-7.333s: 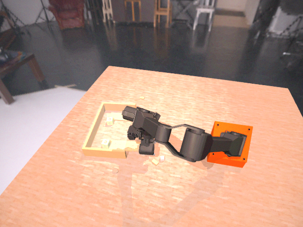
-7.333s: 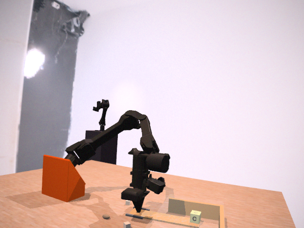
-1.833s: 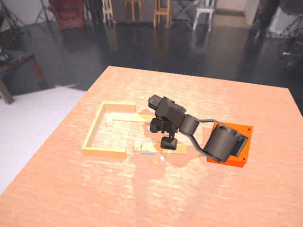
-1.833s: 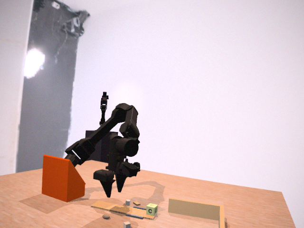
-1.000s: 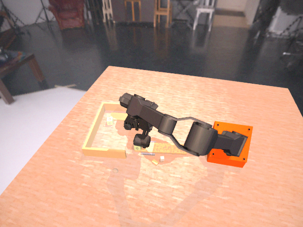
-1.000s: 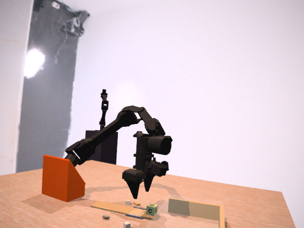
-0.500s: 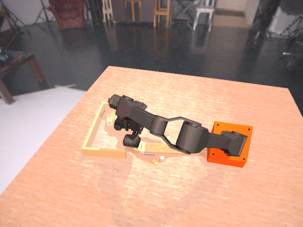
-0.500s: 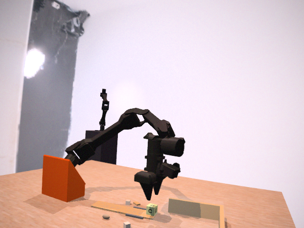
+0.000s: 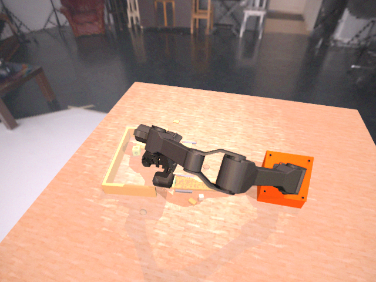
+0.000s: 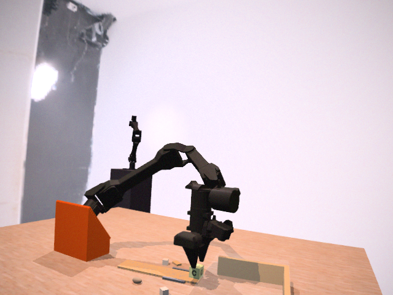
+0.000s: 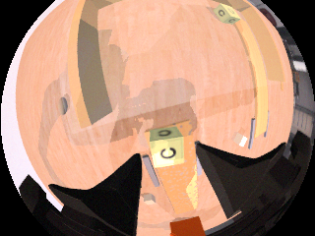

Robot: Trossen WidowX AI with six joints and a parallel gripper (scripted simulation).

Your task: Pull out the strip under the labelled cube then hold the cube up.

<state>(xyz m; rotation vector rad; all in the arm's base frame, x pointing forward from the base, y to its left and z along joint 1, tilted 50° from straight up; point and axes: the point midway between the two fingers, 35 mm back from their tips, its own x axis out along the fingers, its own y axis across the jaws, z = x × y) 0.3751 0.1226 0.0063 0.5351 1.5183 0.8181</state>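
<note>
Right now my gripper tip is 100 mm past the orange speckled strip, 40 mm above it and 30 mm to the left of it.
</note>
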